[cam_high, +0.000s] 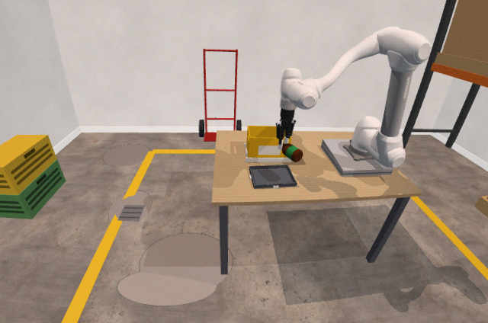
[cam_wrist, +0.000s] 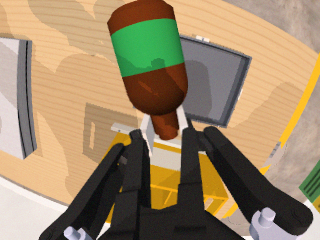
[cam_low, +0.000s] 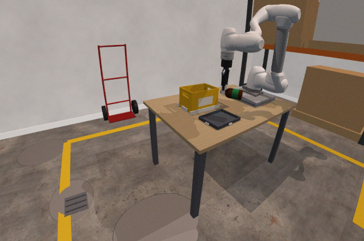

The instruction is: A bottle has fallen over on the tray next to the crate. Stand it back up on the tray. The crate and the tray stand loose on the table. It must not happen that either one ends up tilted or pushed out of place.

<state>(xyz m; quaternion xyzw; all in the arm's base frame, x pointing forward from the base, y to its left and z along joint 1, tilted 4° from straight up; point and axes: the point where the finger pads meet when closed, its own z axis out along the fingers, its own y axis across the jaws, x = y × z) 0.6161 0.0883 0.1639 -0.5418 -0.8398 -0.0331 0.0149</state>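
My gripper is now 50 mm to the right of the bottle, 20 mm past it and 20 mm above it. Also, from my hand: dark tray: 200 mm below, 60 mm ahead, 40 mm to the left; then yellow crate: 230 mm to the right, 130 mm below, 30 mm ahead.
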